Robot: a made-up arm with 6 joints.
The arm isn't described. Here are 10 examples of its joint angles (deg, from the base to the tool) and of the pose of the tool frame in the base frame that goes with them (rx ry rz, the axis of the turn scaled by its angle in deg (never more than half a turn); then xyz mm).
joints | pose
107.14 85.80 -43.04 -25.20 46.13 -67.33 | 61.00 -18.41 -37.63 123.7 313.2 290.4
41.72 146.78 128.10 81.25 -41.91 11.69 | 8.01 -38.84 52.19 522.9 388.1 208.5
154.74 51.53 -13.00 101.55 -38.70 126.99 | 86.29 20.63 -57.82 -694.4 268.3 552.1
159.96 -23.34 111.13 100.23 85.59 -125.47 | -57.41 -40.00 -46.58 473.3 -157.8 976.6
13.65 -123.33 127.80 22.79 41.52 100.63 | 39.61 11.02 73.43 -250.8 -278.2 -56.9
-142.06 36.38 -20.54 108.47 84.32 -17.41 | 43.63 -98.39 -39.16 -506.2 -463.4 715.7
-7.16 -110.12 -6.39 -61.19 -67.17 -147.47 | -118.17 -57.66 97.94 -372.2 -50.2 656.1
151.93 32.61 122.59 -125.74 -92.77 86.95 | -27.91 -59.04 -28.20 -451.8 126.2 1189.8
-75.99 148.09 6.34 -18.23 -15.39 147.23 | 109.29 24.12 -16.51 -175.1 -75.4 -149.1
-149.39 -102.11 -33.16 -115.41 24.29 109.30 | -113.60 -132.40 8.44 203.7 54.5 567.4
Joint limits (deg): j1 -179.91..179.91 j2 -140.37..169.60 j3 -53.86..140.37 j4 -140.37..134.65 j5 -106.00..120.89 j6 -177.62..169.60
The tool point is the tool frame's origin. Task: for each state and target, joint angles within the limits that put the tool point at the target. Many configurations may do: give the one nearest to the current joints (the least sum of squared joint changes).
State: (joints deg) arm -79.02 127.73 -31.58 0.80 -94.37 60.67
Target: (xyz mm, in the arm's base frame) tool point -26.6 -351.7 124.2
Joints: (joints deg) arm -54.08 101.06 -37.33 -5.09 -94.52 59.02
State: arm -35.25 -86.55 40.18 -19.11 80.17 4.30
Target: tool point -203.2 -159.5 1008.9
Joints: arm -12.86 -57.07 18.36 -27.95 80.00 5.92
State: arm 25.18 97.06 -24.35 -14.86 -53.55 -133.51
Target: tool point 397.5 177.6 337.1
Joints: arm 49.97 69.10 -37.76 -25.26 -52.45 -130.13
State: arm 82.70 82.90 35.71 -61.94 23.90 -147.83
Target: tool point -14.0 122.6 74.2
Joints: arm 109.28 123.44 -9.08 -97.25 27.51 -141.93
